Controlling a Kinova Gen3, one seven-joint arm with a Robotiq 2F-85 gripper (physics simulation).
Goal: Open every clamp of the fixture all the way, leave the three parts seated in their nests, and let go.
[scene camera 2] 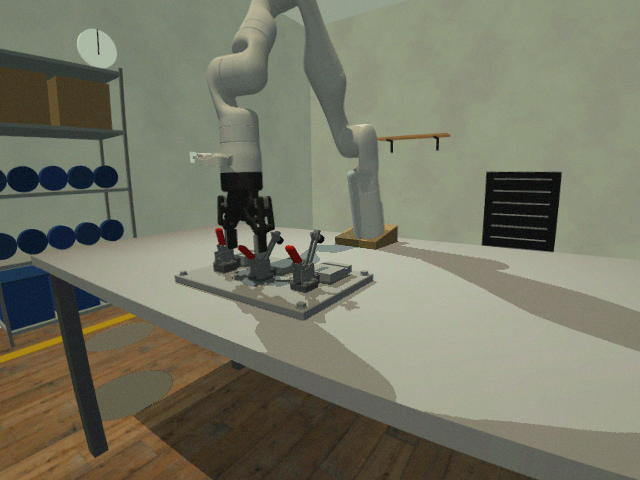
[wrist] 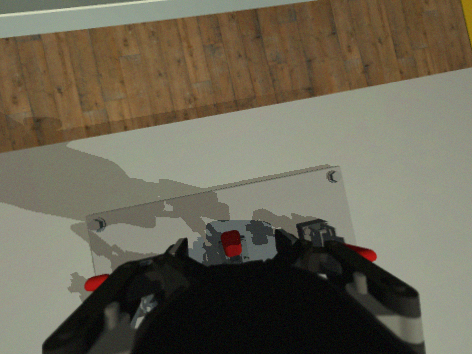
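Where they show: gripper, between the fingertips: point(scene camera 2: 245, 251) point(wrist: 232, 243); arm's base, origin of its link: point(scene camera 2: 368, 233).
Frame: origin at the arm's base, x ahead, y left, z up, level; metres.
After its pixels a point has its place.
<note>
My gripper point(scene camera 2: 246, 248) @(x 0.502, y 0.097, z 0.041 m) point(wrist: 232, 243) @(x 0.502, y 0.097, z 0.041 m) is open and points down, low over the fixture plate point(scene camera 2: 199, 276) @(x 0.551, y -0.013, z -0.020 m) point(wrist: 290, 192) @(x 0.547, y 0.011, z -0.020 m). The middle clamp's red handle point(scene camera 2: 246, 252) @(x 0.506, y 0.106, z 0.042 m) point(wrist: 231, 243) @(x 0.506, y 0.098, z 0.051 m) shows in the gap between the fingers, ungripped. In the scene view the middle clamp's arm point(scene camera 2: 271, 249) and the right clamp's arm point(scene camera 2: 311, 250) stand raised. The left clamp point(scene camera 2: 224, 260) @(x 0.494, y -0.006, z 0.005 m) has its red handle upright; its arm is hidden by a finger. The right clamp's red handle point(scene camera 2: 293, 254) @(x 0.480, y 0.211, z 0.050 m) point(wrist: 96, 282) @(x 0.485, y 0.204, z 0.064 m) tilts back. A grey part point(scene camera 2: 333, 272) @(x 0.390, y 0.218, z 0.001 m) sits behind the right clamp; the other parts are largely hidden.
Bolt heads point(scene camera 2: 301, 304) point(wrist: 333, 176) stand at the plate's corners. The plate lies on a pale table point(scene camera 2: 465, 361) @(x 0.467, y 0.503, z -0.035 m) point(wrist: 400, 150) @(x 0.611, y -0.177, z -0.035 m), whose edge shows beyond it in the wrist view. The arm's wooden base block point(scene camera 2: 382, 240) @(x 0.005, y 0.057, z -0.014 m) stands at the table's back.
</note>
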